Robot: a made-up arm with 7 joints.
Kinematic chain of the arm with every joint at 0, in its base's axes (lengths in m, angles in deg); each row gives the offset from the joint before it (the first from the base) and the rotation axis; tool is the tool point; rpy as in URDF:
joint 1: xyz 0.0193 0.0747 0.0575 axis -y
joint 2: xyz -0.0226 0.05 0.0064 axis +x
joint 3: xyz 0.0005 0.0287 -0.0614 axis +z
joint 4: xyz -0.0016 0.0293 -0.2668 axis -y
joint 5: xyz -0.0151 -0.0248 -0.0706 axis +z
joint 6: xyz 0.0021 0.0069 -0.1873 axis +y
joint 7: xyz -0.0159 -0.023 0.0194 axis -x
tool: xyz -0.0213 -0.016 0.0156 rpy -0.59 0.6 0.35
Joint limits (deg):
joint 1: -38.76..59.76
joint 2: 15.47..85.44
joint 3: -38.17..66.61
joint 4: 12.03..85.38
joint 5: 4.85..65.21
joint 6: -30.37..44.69
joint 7: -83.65..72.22
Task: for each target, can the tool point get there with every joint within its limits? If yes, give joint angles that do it. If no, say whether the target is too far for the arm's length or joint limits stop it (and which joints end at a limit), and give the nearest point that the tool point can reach.
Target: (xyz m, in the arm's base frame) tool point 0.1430 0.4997 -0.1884
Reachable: yes | joints 3.83 33.55 55.68 61.75 52.50 33.24 -17.28
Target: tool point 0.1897 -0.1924 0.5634
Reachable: no: joint limits stop it (at a limit: joint 1, joint 2, joint 4, joint 5, joint 6) | nearest point 0.4354 0.1166 0.0631 | short by 0.637 m
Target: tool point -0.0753 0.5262 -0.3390
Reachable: yes | joints -22.02 47.78 -10.27 23.21 51.26 -20.12 -70.42
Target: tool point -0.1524 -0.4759 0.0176
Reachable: no: joint limits stop it (at a limit: joint 1, joint 2, joint 3, joint 4, joint 5, joint 6) | nearest point -0.0996 0.0562 -0.3250 | short by 0.635 m
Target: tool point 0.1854 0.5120 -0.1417
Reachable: yes | joints 7.23 63.00 -9.72 56.33 54.32 21.38 20.21
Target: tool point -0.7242 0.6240 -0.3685
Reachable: no: too far | nearest point -0.3239 0.4425 -0.3151 | short by 0.443 m
